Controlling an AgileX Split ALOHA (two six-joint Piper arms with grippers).
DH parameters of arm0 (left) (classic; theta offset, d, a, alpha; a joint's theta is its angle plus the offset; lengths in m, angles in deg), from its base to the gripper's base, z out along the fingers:
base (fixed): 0 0 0 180
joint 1: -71.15 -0.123 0 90
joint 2: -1.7 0 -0.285 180
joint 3: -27.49 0 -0.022 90
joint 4: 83.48 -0.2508 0 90
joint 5: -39.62 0 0.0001 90
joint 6: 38.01 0.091 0 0
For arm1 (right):
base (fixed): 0 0 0 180
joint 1: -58.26 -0.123 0 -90
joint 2: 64.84 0 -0.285 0
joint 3: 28.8 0 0.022 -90
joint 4: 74.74 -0.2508 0 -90
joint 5: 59.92 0 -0.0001 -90
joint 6: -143.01 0.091 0 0
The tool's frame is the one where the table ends.
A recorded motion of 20 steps. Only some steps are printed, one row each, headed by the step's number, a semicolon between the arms.
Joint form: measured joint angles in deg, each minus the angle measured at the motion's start. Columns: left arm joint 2, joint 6, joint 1, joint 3, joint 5, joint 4; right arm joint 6, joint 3, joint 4, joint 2, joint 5, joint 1.
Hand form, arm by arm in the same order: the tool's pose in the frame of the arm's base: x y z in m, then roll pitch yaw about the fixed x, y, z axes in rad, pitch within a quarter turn. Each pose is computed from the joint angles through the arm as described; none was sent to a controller.
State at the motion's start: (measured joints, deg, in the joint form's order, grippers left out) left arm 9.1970 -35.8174 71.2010 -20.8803 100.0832 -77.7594; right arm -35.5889 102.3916 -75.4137 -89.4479 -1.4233 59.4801
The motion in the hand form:
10: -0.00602 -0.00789 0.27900 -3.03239 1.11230 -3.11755; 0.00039 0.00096 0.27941 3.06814 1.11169 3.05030
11: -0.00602 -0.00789 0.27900 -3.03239 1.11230 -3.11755; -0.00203 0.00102 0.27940 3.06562 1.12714 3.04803
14: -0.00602 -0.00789 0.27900 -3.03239 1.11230 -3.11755; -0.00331 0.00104 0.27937 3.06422 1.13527 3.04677
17: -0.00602 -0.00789 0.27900 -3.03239 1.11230 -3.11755; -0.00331 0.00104 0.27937 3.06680 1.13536 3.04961
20: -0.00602 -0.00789 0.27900 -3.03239 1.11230 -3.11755; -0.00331 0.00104 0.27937 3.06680 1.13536 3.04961
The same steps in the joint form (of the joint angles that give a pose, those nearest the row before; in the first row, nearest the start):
10: 0.00 0.00 0.00 0.00 0.00 0.00; 0.00 0.00 -0.04 15.68 0.00 0.00
11: 0.00 0.00 0.00 0.00 0.00 0.00; 0.00 0.00 -0.05 16.57 0.00 0.00
14: 0.00 0.00 0.00 0.00 0.00 0.00; 0.00 0.00 -0.04 17.03 0.00 0.00
17: 0.00 0.00 0.00 0.00 0.00 0.00; -0.07 0.00 -0.04 17.03 0.00 0.00
20: 0.00 0.00 0.00 0.00 0.00 0.00; -0.07 0.00 -0.04 17.03 0.00 0.00

